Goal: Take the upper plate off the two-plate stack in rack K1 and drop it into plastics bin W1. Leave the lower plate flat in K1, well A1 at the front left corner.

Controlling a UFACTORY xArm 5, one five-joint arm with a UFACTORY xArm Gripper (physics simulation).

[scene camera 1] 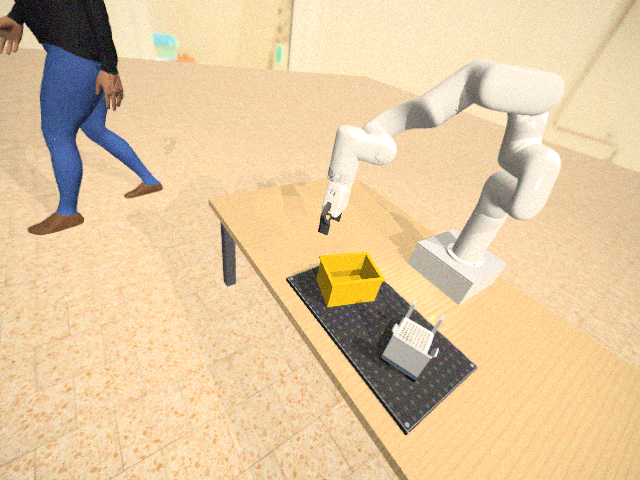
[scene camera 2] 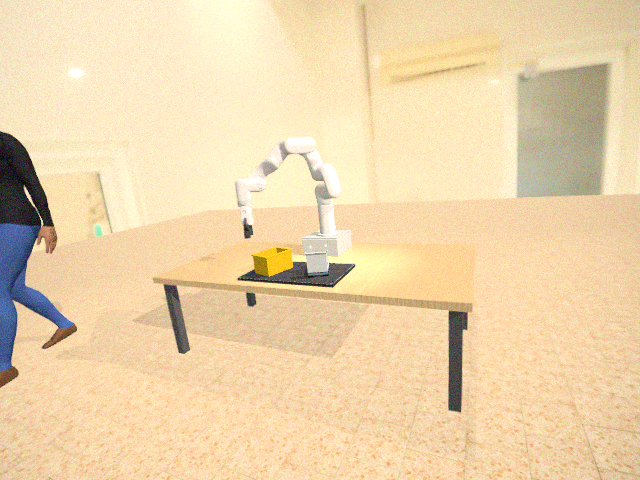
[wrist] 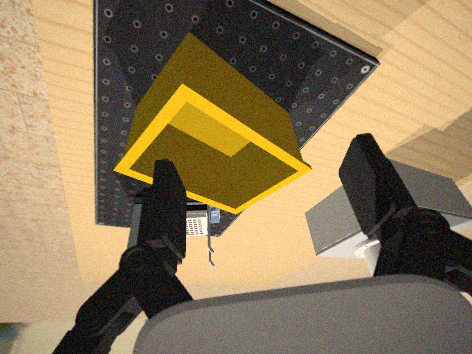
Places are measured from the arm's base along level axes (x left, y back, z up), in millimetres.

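Where they show: gripper, fingertip midpoint: [scene camera 1: 329, 226] [scene camera 2: 249, 236] [wrist: 261, 164]; arm's base, origin of the base link: [scene camera 1: 464, 255] [scene camera 2: 328, 234].
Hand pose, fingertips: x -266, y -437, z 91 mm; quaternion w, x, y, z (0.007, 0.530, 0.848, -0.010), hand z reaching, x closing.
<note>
Each offset is from my fingertips to the centre of the thing. Level surfaces: height alone.
Rack K1 @[dx +368, dy +19, dz -125 mm] [scene camera 1: 406, 356] [scene camera 2: 317, 264] is a grey box with two upright posts at its back. A white well plate @[dx +370, dy +13, dz -140 mm] [scene camera 1: 413, 333] [wrist: 196, 226] lies flat on top; how many plates are stacked and well A1 cannot be made out. In the wrist view the rack is partly hidden behind the left finger. Plastics bin W1 @[dx +113, dy +16, dz -135 mm] [scene camera 1: 350, 292] [scene camera 2: 272, 262] [wrist: 240, 92] is an open yellow box beside the rack; no plate can be made out inside. My gripper [scene camera 1: 330, 225] [scene camera 2: 248, 235] [wrist: 261, 164] is open and empty, high above the table, beyond the bin and away from the rack.
A black perforated board [scene camera 1: 421, 400] [scene camera 2: 338, 273] [wrist: 112, 65] carries bin and rack on the wooden table @[dz -198 mm] [scene camera 1: 522, 408] [scene camera 2: 413, 271] [wrist: 250, 260]. The arm's grey base block [scene camera 1: 439, 271] [scene camera 2: 338, 243] [wrist: 332, 222] stands behind them. A person [scene camera 1: 64, 103] [scene camera 2: 15, 232] stands off the table's left end.
</note>
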